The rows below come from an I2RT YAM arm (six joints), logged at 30 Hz.
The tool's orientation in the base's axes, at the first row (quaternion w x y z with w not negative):
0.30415 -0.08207 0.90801 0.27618
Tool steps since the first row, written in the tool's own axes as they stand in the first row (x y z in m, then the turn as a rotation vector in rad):
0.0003 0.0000 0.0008 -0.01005 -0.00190 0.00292
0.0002 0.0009 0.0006 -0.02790 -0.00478 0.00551
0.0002 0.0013 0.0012 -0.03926 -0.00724 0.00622
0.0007 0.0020 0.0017 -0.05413 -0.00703 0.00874
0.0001 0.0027 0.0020 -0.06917 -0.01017 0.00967
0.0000 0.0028 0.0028 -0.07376 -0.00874 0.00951
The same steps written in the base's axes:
0.0002 0.0004 -0.0007 0.01014 -0.00016 0.00321
-0.0001 0.0011 -0.0001 0.02667 -0.00148 0.01087
0.0000 0.0017 -0.0003 0.03692 -0.00335 0.01607
-0.0003 0.0026 -0.0006 0.05005 -0.00207 0.02339
0.0001 0.0034 -0.0002 0.06357 -0.00446 0.03034
0.0005 0.0039 -0.0006 0.06671 -0.00344 0.03384

